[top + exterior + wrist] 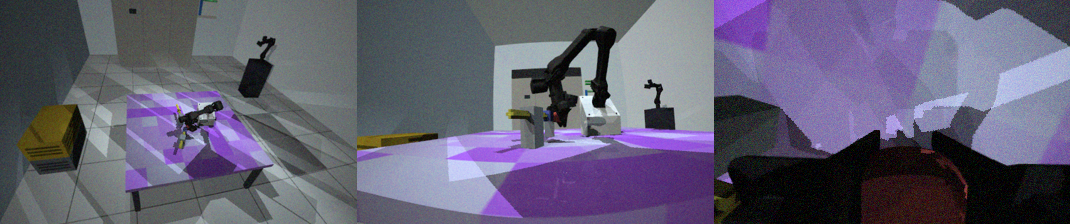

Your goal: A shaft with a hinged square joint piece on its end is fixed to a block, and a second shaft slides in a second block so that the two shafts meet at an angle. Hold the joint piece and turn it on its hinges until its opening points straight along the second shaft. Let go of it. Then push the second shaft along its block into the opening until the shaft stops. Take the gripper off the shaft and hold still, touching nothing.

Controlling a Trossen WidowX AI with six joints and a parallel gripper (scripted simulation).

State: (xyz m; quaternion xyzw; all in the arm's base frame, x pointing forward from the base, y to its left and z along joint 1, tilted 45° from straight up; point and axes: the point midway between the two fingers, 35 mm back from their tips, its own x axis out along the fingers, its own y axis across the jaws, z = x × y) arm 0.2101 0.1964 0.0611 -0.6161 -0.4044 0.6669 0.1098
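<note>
Now: gripper tip 40 mm below the red joint piece, 20 mm short of it and 10 mm to the right of it.
</note>
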